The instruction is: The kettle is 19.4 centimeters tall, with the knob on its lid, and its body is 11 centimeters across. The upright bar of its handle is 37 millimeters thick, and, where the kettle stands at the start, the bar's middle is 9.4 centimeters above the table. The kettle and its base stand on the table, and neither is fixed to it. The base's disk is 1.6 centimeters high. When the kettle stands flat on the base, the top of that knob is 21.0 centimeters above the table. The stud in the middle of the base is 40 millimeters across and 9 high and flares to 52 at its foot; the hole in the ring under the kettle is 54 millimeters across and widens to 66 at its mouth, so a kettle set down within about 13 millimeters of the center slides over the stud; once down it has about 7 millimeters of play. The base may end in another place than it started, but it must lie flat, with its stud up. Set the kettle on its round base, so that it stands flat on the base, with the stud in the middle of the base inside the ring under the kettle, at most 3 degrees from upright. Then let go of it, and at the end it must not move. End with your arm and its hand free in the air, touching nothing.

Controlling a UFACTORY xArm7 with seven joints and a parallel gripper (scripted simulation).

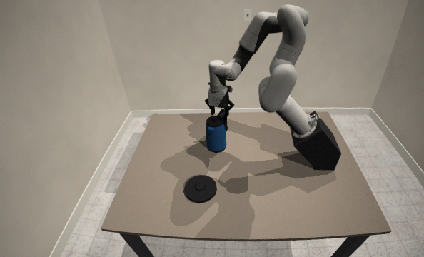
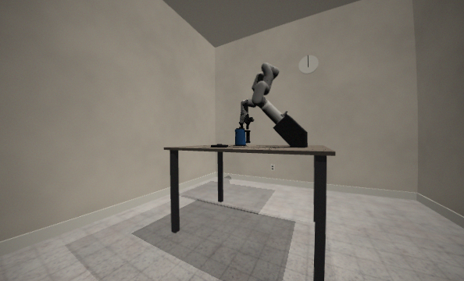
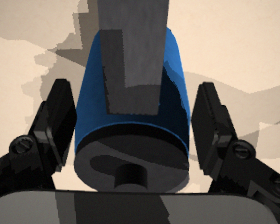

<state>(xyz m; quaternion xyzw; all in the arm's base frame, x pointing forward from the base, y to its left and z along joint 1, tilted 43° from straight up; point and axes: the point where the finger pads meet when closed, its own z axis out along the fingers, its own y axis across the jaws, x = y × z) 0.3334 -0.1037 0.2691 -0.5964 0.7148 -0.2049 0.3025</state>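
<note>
Now: the blue kettle 90 mm below my hand, 30 mm to the left of it and 10 mm ahead of it. Also, from my hand: black round base (370 mm to the left, 170 mm below, 10 mm ahead).
</note>
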